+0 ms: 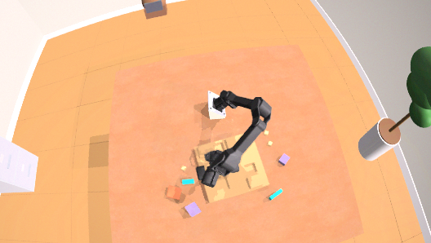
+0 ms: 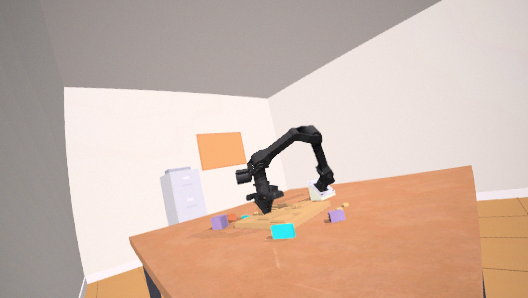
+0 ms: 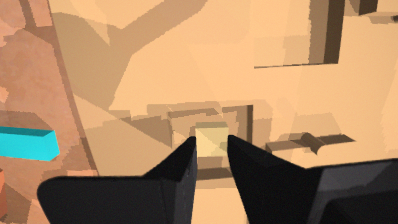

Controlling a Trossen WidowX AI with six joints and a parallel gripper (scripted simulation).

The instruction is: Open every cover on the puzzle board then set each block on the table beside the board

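The cyan block is 40 mm ahead of my gripper tip, 140 mm to the right of it and 10 mm below it. Also, from my gripper tip: orange block 100 mm ahead, 210 mm to the right.
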